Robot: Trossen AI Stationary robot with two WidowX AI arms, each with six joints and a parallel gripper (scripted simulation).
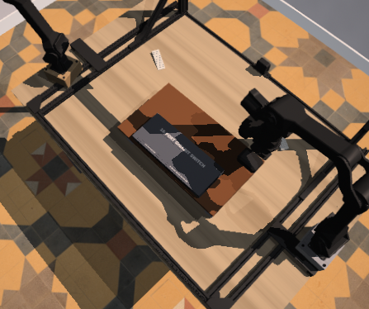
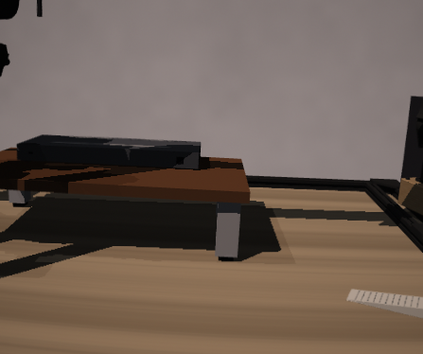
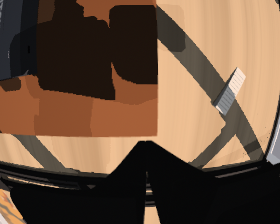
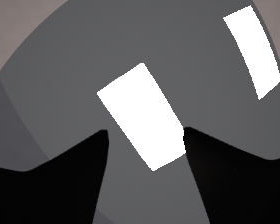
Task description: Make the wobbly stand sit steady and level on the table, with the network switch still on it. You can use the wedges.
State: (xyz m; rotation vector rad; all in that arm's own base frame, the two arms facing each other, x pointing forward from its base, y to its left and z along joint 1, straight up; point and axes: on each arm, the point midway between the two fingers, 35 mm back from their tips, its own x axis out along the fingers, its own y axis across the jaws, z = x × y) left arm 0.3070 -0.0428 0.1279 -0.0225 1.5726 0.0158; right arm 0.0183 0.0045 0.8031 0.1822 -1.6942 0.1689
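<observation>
Now: right hand 86 cm above the white wedge, 27 cm past it and 22 cm to the right of it. The rest, counted from my right hand: stand: 82 cm below, 56 cm to the left, 1 cm behind; then network switch: 76 cm below, 56 cm to the left, 5 cm ahead.
</observation>
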